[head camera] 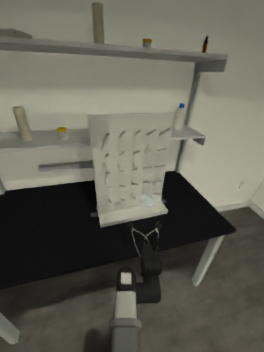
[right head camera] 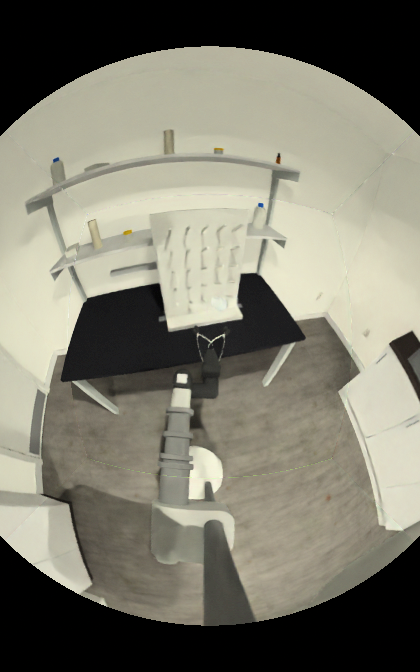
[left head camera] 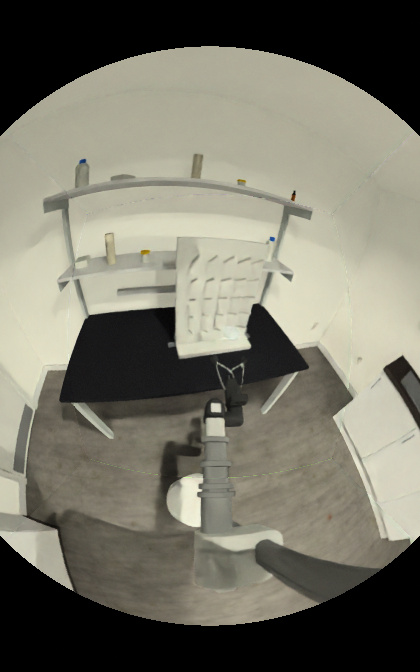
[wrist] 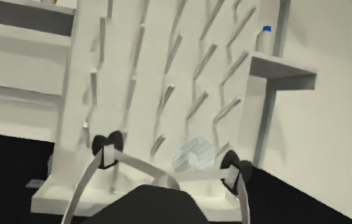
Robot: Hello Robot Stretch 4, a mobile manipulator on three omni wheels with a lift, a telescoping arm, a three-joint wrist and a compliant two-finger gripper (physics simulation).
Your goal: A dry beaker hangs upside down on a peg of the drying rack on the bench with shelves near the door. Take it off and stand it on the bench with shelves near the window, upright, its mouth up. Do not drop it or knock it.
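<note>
The clear beaker hangs on a low peg at the right side of the white drying rack; its round end faces the wrist camera. The rack stands on the black bench. My gripper is open and empty, in front of the rack and apart from it. In the wrist view the beaker shows between the fingertips, nearer the right one. The window bench cannot be made out.
A lower shelf runs behind the rack; a blue-capped bottle stands on it to the rack's right. An upper shelf holds several items. White drawers stand at the right.
</note>
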